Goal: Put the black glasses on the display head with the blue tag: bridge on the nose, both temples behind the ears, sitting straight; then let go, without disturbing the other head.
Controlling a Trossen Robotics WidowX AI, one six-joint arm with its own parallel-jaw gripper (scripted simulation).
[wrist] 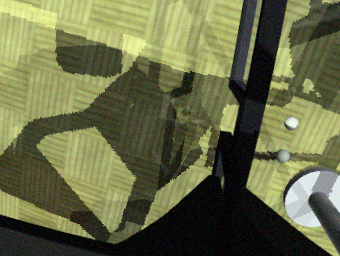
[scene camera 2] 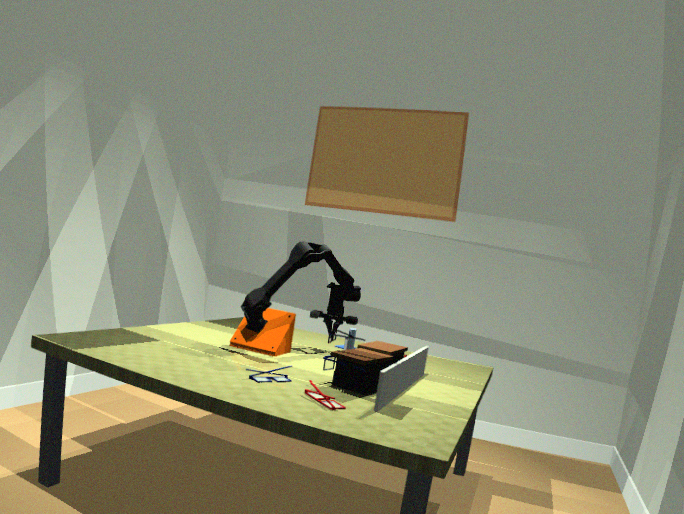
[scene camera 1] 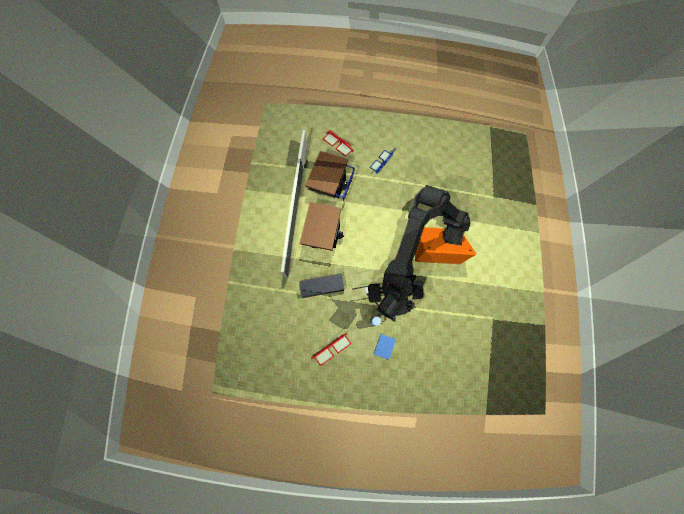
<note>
In view: my gripper point(scene camera 2: 330, 338), a black case point(scene camera 1: 324, 285), a white panel point(scene camera 2: 393, 380) and a display head point(scene camera 2: 349, 378).
My gripper also shows in the wrist view point(wrist: 219, 188). The wrist view misses the black case: it is out of frame. Scene camera 2 does not show the black case, which is hidden by a display head.
</note>
